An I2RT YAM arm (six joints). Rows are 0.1 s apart.
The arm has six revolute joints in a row. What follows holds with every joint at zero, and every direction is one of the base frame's. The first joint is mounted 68 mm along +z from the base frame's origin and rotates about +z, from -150 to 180 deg. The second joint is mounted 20 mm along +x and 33.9 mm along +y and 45.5 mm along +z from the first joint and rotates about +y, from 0 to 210 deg. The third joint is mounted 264 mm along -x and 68.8 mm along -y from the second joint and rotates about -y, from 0 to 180 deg. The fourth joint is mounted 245 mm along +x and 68.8 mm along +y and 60 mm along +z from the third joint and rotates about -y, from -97 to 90 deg. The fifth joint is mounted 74 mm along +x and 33.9 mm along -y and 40.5 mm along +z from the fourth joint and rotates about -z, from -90 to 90 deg. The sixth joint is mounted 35.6 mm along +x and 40.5 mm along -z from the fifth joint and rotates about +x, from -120 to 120 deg. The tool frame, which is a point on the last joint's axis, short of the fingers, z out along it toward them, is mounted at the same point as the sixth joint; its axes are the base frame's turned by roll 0, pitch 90 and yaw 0 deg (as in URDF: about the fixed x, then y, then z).
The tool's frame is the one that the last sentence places.
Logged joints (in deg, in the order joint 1, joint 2, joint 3, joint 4, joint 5, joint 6), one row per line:
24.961, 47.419, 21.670, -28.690, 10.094, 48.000
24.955, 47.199, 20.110, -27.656, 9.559, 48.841
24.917, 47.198, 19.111, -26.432, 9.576, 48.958
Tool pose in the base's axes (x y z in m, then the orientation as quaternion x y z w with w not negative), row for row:
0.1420, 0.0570, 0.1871, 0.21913, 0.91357, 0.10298, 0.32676
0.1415, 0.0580, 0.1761, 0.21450, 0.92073, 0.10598, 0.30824
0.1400, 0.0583, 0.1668, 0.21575, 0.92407, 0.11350, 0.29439
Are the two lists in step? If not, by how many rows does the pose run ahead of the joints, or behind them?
The pose runs 2 rows behind the joints: the pose in row i belongs to the joints in row i - 2.
